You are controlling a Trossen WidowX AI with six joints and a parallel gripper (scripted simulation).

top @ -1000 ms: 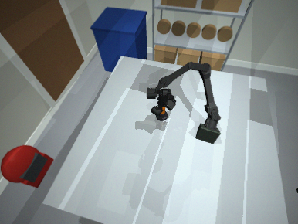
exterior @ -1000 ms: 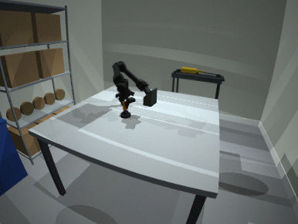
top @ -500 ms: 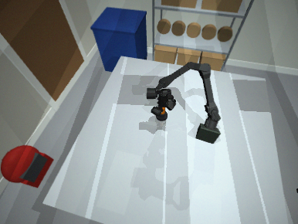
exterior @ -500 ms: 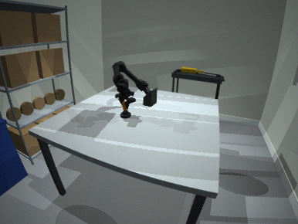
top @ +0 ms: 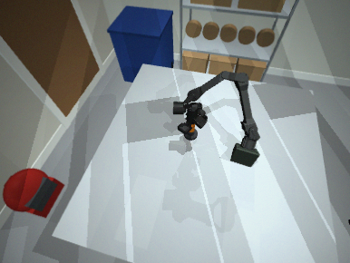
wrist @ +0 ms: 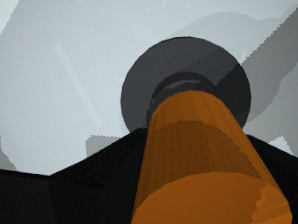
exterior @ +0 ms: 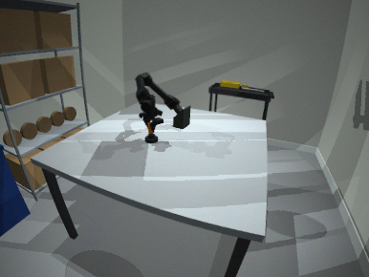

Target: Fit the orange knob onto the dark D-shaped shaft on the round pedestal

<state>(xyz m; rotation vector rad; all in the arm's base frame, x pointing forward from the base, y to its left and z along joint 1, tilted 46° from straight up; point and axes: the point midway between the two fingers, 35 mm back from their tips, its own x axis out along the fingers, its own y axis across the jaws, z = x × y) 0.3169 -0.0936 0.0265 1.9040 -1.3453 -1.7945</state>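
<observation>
The dark round pedestal is 4 cm below my gripper tip. The rest, counted from my gripper tip: orange knob (2 cm above).
</observation>
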